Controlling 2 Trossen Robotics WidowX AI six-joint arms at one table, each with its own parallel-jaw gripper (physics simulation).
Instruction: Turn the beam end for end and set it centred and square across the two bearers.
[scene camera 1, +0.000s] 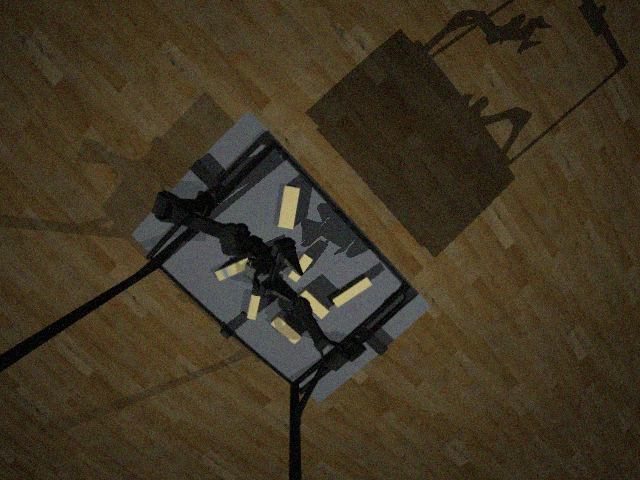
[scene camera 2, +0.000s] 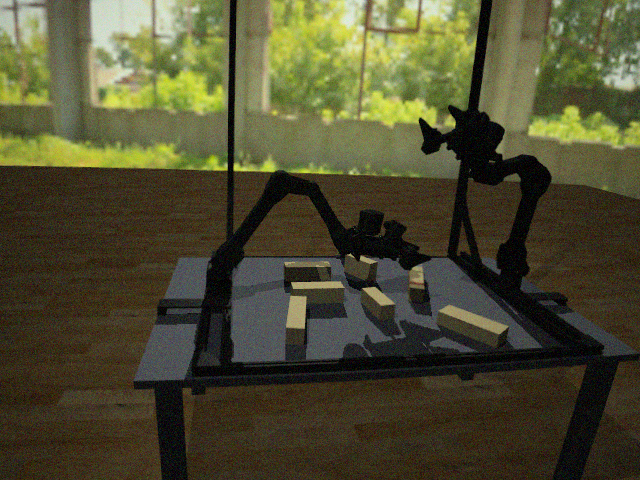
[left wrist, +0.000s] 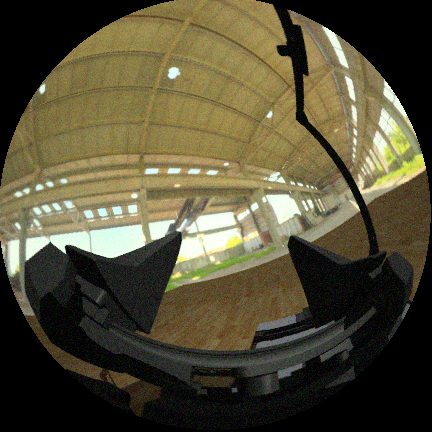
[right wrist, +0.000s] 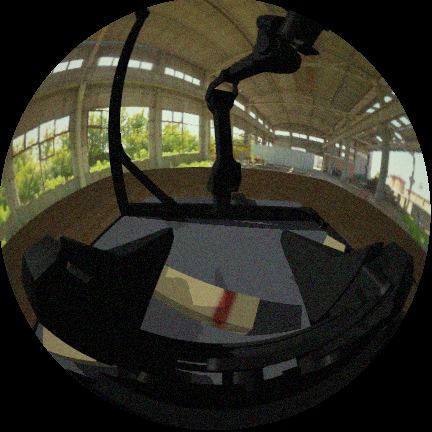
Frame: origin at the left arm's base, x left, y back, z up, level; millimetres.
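Seen in the pictures: left gripper, fingertip midpoint: (scene camera 1: 296, 288) (scene camera 2: 433, 112) (left wrist: 237, 239); right gripper, fingertip midpoint: (scene camera 2: 424, 253) (right wrist: 228, 234); left arm's base at its link origin: (scene camera 1: 207, 202) (scene camera 2: 508, 288) (right wrist: 221, 208); right arm's base at its link origin: (scene camera 1: 352, 342) (scene camera 2: 218, 293).
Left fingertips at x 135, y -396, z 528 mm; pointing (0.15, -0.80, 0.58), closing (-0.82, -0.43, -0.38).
Offsets run from my left fingertips to a thing's middle. Level surfaces: height alone.
The beam is a pale wooden block @[dx -214, dy +103, dz -525 mm] (scene camera 1: 231, 269) (scene camera 2: 416, 276) (right wrist: 200, 297) lying on the table; the right wrist view shows a red band near one end, and scene camera 1 a faint bluish mark. Several plain pale blocks lie around it; I cannot tell which two are the bearers. My right gripper (scene camera 2: 424, 258) (right wrist: 228, 234) is open and low, just above the beam, with nothing between its fingers; in scene camera 1 it is largely hidden under the left arm. My left gripper (scene camera 1: 278, 283) (scene camera 2: 435, 113) (left wrist: 237, 239) is open and empty, held high and roughly level above the table.
Plain blocks include a large one @[dx +95, dy +142, dz -528 mm] (scene camera 1: 288, 206) (scene camera 2: 473, 326), a long one @[dx +36, dy -315, dz -525 mm] (scene camera 1: 352, 291) (scene camera 2: 296, 317) and a short one @[dx -314, dy -57, dz -516 mm] (scene camera 1: 253, 307) (scene camera 2: 360, 268) close to the right gripper. Black frame rails edge the table @[dz -547 mm] (scene camera 2: 168, 356). The left forearm passes over the right gripper in scene camera 1.
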